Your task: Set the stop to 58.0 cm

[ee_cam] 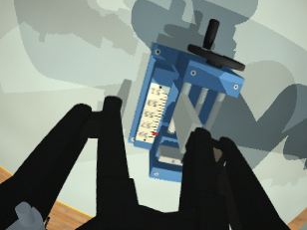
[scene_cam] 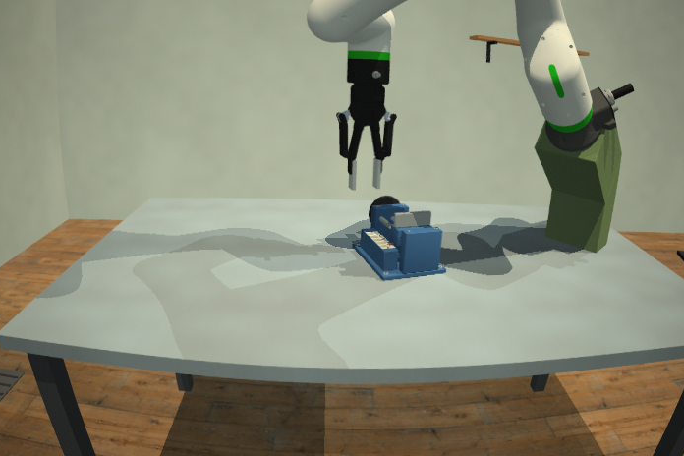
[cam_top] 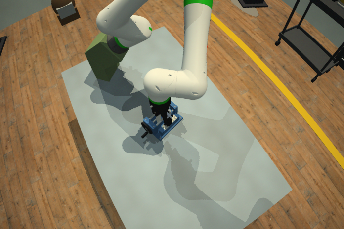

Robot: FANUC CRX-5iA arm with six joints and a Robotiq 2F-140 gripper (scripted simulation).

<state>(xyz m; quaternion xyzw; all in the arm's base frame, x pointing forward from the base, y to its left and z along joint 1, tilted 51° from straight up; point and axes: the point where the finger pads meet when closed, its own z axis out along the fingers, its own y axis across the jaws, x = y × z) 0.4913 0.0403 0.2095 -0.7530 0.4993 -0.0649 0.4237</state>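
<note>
Now: hand 13 cm above the black handwheel, 10 cm to the left of it and 2 cm past it. The rest, counted from my hand: stop block: 11 cm behind, 10 cm below, 4 cm to the left.
</note>
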